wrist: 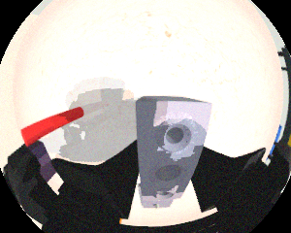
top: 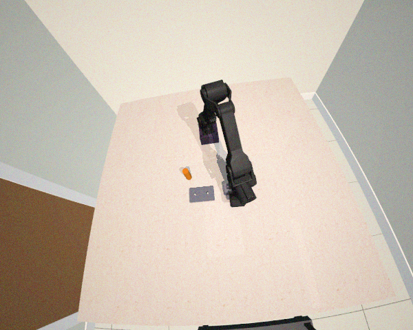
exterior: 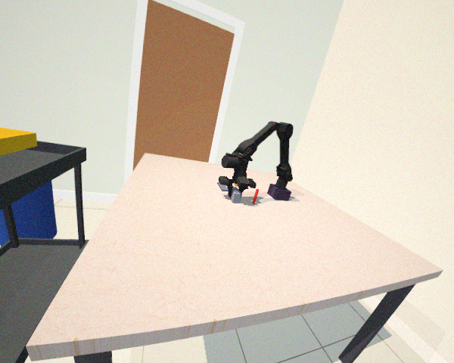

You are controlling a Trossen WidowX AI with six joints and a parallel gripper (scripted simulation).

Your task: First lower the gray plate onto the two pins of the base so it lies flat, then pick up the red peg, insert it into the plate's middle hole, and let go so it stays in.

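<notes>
My gripper tip is now 30 mm past the gray base and 150 mm to the left of it. Also, from my gripper tip: red peg: 100 mm behind, 50 mm to the left, 30 mm above; then orange cylinder: 140 mm behind, 190 mm to the right, 30 mm above; then gray plate: 30 mm above.
</notes>
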